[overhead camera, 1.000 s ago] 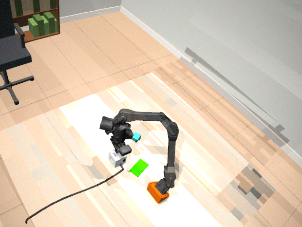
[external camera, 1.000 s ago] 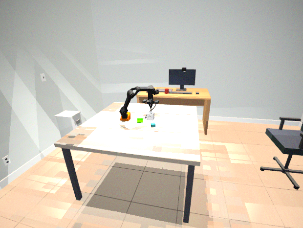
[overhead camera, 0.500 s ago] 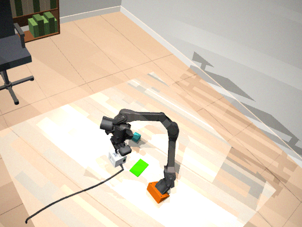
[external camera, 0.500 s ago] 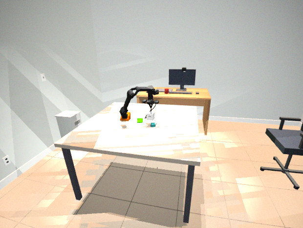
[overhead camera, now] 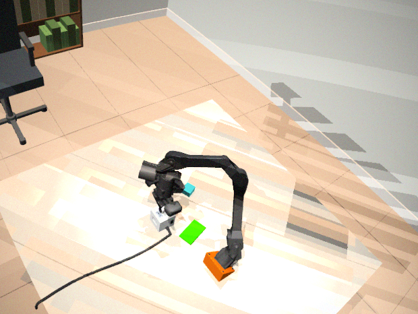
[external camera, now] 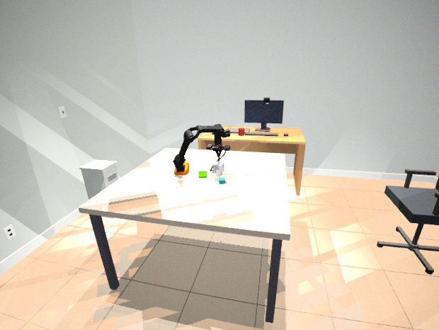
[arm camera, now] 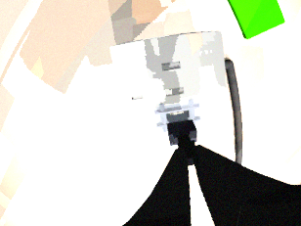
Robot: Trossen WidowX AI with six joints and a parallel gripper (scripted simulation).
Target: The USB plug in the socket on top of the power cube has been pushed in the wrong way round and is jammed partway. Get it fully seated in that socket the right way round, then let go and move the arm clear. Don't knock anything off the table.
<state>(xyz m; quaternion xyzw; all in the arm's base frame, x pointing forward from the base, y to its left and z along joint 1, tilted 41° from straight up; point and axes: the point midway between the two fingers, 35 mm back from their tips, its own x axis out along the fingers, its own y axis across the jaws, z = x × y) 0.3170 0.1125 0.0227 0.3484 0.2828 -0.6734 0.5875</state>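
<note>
Right now my gripper tip is 2 cm above the dark USB plug. The rest, counted from my gripper tip: flat green block: 12 cm below, 12 cm behind, 9 cm to the right; cyan block: 22 cm to the right, 11 cm below, 5 cm ahead.
</note>
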